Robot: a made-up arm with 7 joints. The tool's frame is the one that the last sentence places.
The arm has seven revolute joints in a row. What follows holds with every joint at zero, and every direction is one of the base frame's.
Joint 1 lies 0.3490 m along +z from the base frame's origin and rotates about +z.
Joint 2 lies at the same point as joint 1 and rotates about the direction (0, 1, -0.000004).
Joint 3 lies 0.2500 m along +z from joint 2 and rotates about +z.
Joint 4 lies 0.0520 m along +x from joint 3 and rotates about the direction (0, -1, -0.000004).
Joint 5 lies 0.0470 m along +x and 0.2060 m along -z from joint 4 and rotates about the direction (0, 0.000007, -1).
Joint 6 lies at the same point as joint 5 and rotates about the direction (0, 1, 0.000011).
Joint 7 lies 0.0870 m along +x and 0.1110 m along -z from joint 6 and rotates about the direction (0, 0.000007, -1).
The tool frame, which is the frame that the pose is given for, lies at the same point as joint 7; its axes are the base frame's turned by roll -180.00, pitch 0.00 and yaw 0.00 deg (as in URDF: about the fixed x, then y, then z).
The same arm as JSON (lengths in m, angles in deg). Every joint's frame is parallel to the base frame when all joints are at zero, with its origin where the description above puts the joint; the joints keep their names.
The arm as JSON. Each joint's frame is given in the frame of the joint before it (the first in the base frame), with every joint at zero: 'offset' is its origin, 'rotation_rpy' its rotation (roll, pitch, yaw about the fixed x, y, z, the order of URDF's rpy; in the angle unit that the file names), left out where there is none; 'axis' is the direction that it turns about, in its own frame. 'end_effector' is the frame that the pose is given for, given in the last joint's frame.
{"length_unit": "m", "angle_unit": "deg", "chain": [{"id": "joint 1", "offset": [0.0, 0.0, 0.349], "axis": [0.0, 0.0, 1.0]}, {"id": "joint 2", "offset": [0.0, 0.0, 0.0], "axis": [0.0, 1.0, 0.0]}, {"id": "joint 3", "offset": [0.0, 0.0, 0.25], "axis": [0.0, 0.0, 1.0]}, {"id": "joint 4", "offset": [0.052, 0.0, 0.0], "axis": [0.0, -1.0, 0.0]}, {"id": "joint 5", "offset": [0.047, 0.0, -0.206], "axis": [0.0, 0.0, -1.0]}, {"id": "joint 6", "offset": [0.0, 0.0, 0.0], "axis": [0.0, 1.0, 0.0]}, {"id": "joint 7", "offset": [0.087, 0.0, -0.111], "axis": [0.0, 0.0, -1.0]}], "end_effector": {"offset": [0.0, 0.0, 0.0], "rotation_rpy": [180.0, 0.0, 0.0]}}
